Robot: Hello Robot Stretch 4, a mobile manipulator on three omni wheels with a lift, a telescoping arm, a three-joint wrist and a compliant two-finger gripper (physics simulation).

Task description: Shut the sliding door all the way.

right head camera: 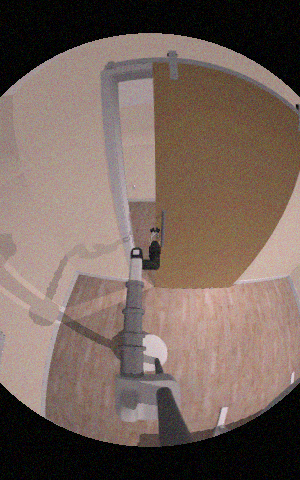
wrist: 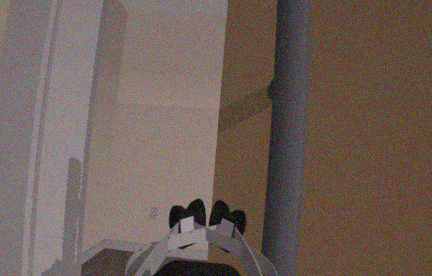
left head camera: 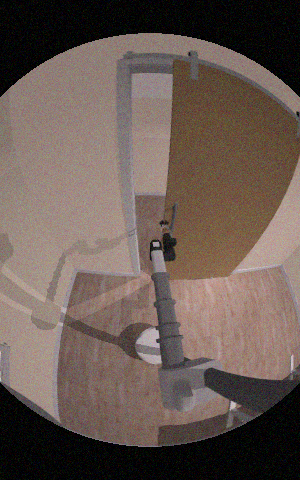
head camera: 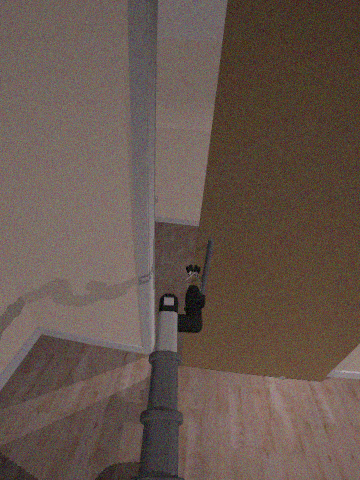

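Seen in the pictures: gripper, between the fingertips: point(right head camera: 154, 227) point(wrist: 207, 215) point(left head camera: 163, 220) point(head camera: 193, 265); robot's base, origin of its link: point(right head camera: 146, 351) point(left head camera: 155, 344).
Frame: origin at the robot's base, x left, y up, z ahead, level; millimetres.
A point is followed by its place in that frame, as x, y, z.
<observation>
The brown sliding door point(head camera: 280, 150) @(-338, 1470, 785) point(left head camera: 225, 150) @(-427, 1494, 776) point(right head camera: 215, 165) @(-437, 1414, 774) point(wrist: 370, 150) @(-251, 1017, 796) stands partly open, with a gap between its left edge and the pale door frame post point(head camera: 142, 125) @(131, 1505, 883) point(left head camera: 125, 130) @(126, 1547, 883) point(right head camera: 111, 130) @(123, 1604, 882) point(wrist: 65, 100) @(106, 1061, 932). A grey vertical bar handle point(head camera: 208, 260) @(-152, 1038, 737) point(left head camera: 174, 216) @(-157, 1036, 737) point(right head camera: 163, 227) @(-157, 1007, 738) point(wrist: 287, 140) @(-149, 1016, 737) is mounted near the door's left edge. My gripper point(head camera: 193, 269) @(-103, 945, 812) point(left head camera: 164, 223) @(-103, 945, 812) point(right head camera: 155, 230) @(-103, 945, 812) point(wrist: 207, 215) @(-103, 945, 812) is shut, its black fingertips close together with nothing seen between them. It is left of the handle and apart from it in the wrist view, in line with the door's left edge. Its depth relative to the door is unclear.
Through the gap show a further wall point(head camera: 182, 165) @(-71, 947, 3131) and a darker floor. A beige wall point(head camera: 65, 150) @(455, 1400, 933) point(left head camera: 65, 165) @(554, 1389, 944) lies left of the frame post. An overhead rail point(left head camera: 240, 75) point(right head camera: 225, 72) carries the door. My extended arm point(head camera: 165, 400) @(-6, 1056, 244) point(left head camera: 167, 310) @(-5, 1059, 183) reaches over the wooden floor.
</observation>
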